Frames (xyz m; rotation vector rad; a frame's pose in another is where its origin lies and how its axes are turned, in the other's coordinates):
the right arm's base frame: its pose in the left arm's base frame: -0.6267 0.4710 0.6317 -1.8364 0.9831 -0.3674
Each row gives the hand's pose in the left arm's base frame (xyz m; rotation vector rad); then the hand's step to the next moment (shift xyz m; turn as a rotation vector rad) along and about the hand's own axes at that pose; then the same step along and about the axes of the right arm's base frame.
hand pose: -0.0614 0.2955 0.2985 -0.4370 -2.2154 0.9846
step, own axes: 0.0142 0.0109 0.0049 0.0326 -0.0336 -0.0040
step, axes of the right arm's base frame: -0.0169 0.0076 0.0013 -0.0187 -0.0252 -0.0349
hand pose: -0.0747 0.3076 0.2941 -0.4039 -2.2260 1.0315
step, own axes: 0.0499 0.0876 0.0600 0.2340 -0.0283 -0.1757
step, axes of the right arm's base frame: -0.0718 0.0911 0.0172 -0.2243 -0.1899 -0.0084
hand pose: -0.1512 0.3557 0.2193 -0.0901 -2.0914 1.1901
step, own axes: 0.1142 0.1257 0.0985 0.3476 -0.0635 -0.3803
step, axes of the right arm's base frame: -0.1355 0.1316 -0.0536 -0.3491 -0.3799 0.0572
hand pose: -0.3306 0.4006 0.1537 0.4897 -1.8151 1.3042
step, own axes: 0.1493 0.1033 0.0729 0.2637 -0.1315 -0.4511
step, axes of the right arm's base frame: -0.1235 0.0453 -0.1448 -0.2872 -0.4267 0.1605
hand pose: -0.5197 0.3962 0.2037 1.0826 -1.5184 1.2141
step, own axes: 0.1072 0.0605 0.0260 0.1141 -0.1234 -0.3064
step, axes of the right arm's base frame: -0.0473 -0.0306 -0.1125 -0.1571 -0.2641 0.1663
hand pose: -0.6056 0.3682 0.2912 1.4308 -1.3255 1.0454
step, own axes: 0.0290 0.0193 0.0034 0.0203 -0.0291 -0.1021
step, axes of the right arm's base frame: -0.0074 -0.0146 -0.0309 -0.0609 -0.0685 0.0573
